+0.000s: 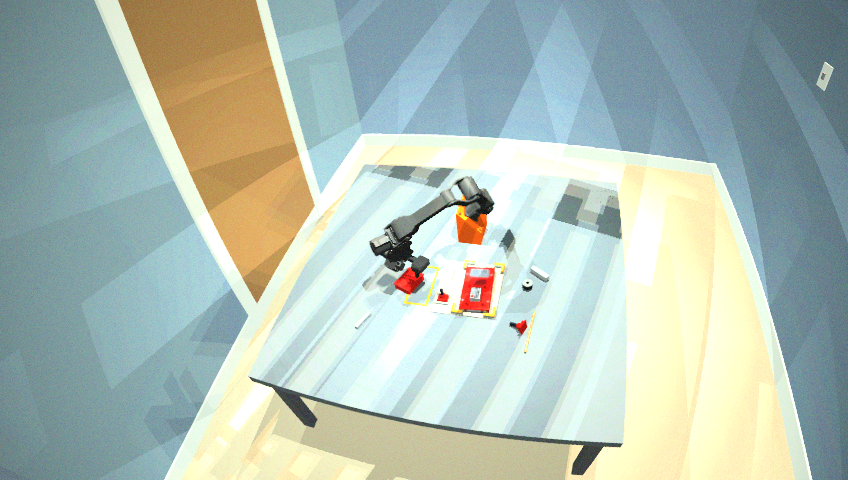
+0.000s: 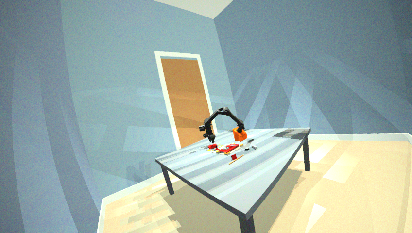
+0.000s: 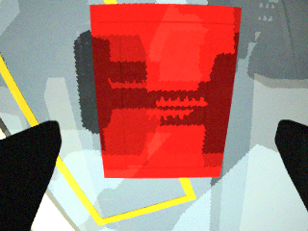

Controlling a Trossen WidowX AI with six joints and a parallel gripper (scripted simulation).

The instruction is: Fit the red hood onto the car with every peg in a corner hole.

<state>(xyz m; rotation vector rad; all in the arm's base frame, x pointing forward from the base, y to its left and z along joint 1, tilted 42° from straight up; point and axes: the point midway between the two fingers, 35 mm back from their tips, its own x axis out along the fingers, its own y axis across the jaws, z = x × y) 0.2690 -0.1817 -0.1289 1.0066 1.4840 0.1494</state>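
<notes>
Right now my gripper tip is 40 mm above the red hood. From my gripper tip the other things lie so: wooden stick: 220 mm ahead, 450 mm to the left, 50 mm below; black wheel: 20 mm ahead, 440 mm to the left, 50 mm below.
</notes>
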